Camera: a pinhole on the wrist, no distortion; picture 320 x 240 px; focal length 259.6 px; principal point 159.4 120.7 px. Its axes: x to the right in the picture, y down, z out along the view. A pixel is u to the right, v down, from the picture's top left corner.
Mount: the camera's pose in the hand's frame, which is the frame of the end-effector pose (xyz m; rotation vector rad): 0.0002 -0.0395 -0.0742 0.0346 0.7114 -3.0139
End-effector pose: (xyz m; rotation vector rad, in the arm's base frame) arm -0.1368 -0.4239 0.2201 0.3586 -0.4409 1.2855
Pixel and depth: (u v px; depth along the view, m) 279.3 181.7 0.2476
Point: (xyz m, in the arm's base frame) 0.0250 -0.6279 0.2616
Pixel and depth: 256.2 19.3 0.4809
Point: -0.1381 -0.8219 0.4960
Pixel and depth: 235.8 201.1 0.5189
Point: 0.2025 -0.8074 0.4096
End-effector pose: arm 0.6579 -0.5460 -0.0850 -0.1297 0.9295 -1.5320
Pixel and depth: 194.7 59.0 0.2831
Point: 0.7036 -0.6155 0.1382
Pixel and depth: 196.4 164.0 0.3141
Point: 0.5937 -0.6151 0.1952
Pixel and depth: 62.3 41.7 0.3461
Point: 0.7229 -0.7960 0.1123
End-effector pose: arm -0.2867 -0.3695 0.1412 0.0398 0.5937 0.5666
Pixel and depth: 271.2 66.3 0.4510
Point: -0.1473 -0.5687 0.5188
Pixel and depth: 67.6 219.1 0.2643
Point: -0.0363 -0.5119 0.1447
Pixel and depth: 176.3 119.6 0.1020
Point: -0.2407 -0.4434 0.1428
